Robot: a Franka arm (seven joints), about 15 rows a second.
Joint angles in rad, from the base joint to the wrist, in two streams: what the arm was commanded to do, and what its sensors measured. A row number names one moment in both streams.
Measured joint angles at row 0: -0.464, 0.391, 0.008, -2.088, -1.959, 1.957, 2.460
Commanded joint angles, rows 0 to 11: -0.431, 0.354, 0.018, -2.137, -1.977, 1.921, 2.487; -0.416, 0.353, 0.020, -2.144, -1.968, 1.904, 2.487; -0.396, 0.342, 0.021, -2.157, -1.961, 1.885, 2.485; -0.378, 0.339, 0.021, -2.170, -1.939, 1.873, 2.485; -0.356, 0.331, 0.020, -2.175, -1.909, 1.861, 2.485; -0.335, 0.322, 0.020, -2.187, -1.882, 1.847, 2.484; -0.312, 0.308, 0.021, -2.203, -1.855, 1.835, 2.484; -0.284, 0.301, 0.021, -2.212, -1.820, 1.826, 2.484; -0.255, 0.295, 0.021, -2.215, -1.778, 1.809, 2.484; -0.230, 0.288, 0.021, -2.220, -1.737, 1.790, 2.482; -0.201, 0.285, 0.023, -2.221, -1.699, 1.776, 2.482; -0.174, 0.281, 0.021, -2.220, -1.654, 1.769, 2.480
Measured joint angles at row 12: -0.228, 0.321, 0.027, -2.181, -1.724, 1.803, 2.461
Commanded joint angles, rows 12 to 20: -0.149, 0.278, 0.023, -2.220, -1.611, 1.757, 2.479; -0.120, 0.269, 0.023, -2.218, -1.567, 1.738, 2.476; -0.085, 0.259, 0.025, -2.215, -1.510, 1.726, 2.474; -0.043, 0.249, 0.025, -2.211, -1.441, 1.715, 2.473; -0.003, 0.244, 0.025, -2.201, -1.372, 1.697, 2.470; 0.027, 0.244, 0.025, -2.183, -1.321, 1.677, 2.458; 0.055, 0.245, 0.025, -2.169, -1.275, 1.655, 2.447; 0.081, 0.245, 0.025, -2.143, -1.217, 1.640, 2.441; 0.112, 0.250, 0.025, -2.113, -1.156, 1.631, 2.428
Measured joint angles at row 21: 0.063, 0.258, 0.031, -2.159, -1.256, 1.665, 2.458
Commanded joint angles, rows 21 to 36: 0.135, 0.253, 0.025, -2.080, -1.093, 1.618, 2.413; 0.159, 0.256, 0.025, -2.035, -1.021, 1.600, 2.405; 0.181, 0.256, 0.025, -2.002, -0.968, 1.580, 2.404; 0.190, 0.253, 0.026, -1.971, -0.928, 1.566, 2.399; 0.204, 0.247, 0.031, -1.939, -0.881, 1.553, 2.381; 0.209, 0.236, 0.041, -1.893, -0.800, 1.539, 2.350; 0.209, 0.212, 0.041, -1.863, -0.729, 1.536, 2.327; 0.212, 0.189, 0.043, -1.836, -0.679, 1.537, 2.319; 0.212, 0.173, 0.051, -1.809, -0.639, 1.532, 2.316; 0.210, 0.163, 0.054, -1.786, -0.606, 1.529, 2.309; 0.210, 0.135, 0.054, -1.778, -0.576, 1.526, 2.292; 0.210, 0.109, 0.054, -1.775, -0.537, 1.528, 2.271; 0.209, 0.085, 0.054, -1.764, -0.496, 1.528, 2.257; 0.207, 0.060, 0.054, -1.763, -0.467, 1.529, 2.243; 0.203, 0.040, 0.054, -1.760, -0.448, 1.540, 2.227; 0.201, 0.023, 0.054, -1.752, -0.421, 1.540, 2.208
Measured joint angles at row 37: 0.206, 0.064, 0.053, -1.758, -0.475, 1.546, 2.249
